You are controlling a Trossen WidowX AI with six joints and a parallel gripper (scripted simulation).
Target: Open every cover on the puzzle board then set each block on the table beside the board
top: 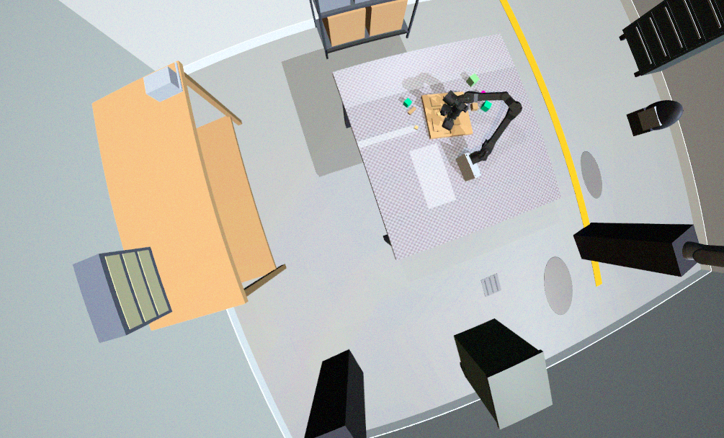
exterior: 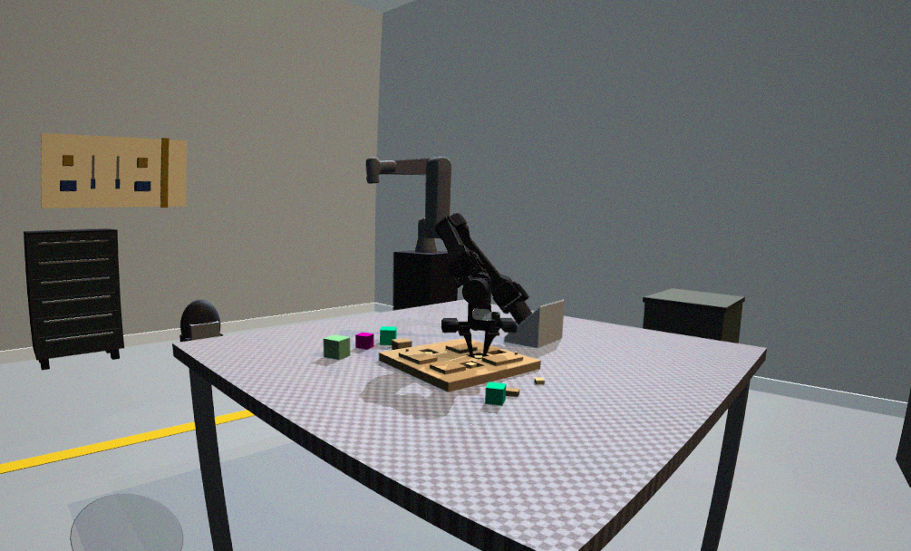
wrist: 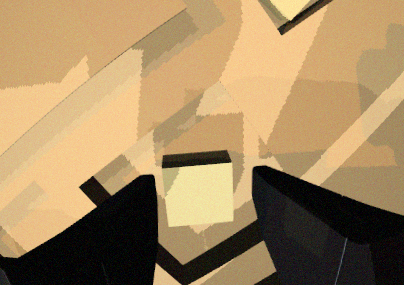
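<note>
Right now the puzzle board is 50 mm ahead of my gripper tip and 20 mm to the right of it. Also, from my gripper tip: magenta block: 60 mm ahead, 340 mm to the right; light green block: 180 mm ahead, 330 mm to the right, 10 mm above.
</note>
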